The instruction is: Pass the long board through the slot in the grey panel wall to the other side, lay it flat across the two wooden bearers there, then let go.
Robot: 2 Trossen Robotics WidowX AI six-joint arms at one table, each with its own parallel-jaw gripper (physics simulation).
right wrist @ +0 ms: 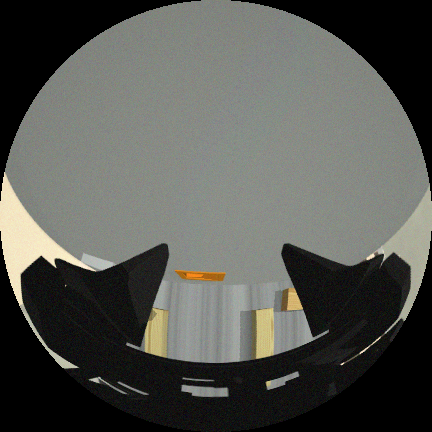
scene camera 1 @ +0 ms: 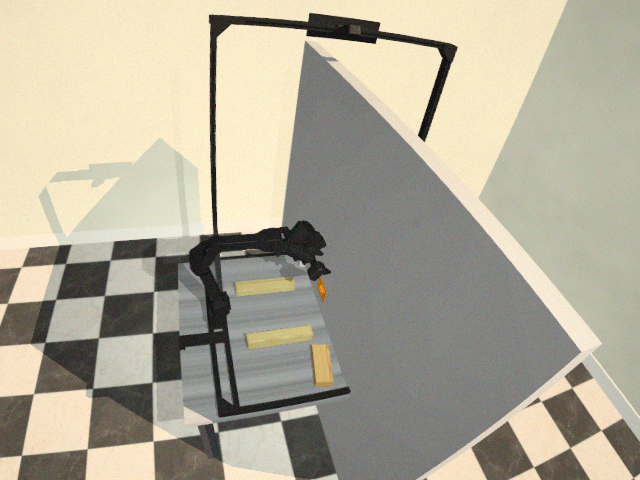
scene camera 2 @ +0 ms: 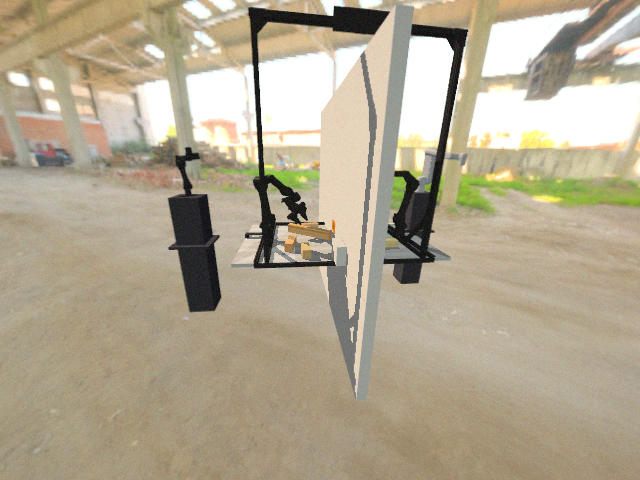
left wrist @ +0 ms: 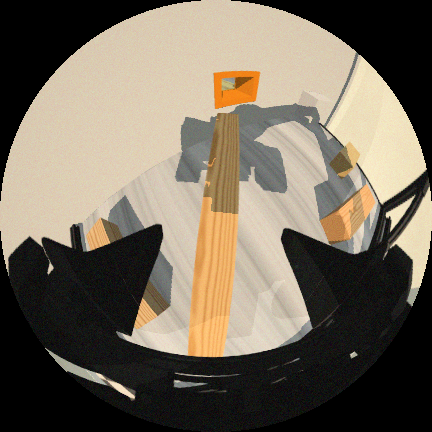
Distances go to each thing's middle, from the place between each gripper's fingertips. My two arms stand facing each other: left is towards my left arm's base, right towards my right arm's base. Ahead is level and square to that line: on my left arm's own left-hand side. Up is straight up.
The orange-framed slot (left wrist: 245, 83) lies 21 cm to the right of my left hand, 15 cm behind it and 1 cm above it.
The orange-framed slot is 190 mm below my right hand, 50 mm to the left of it and 40 mm behind it.
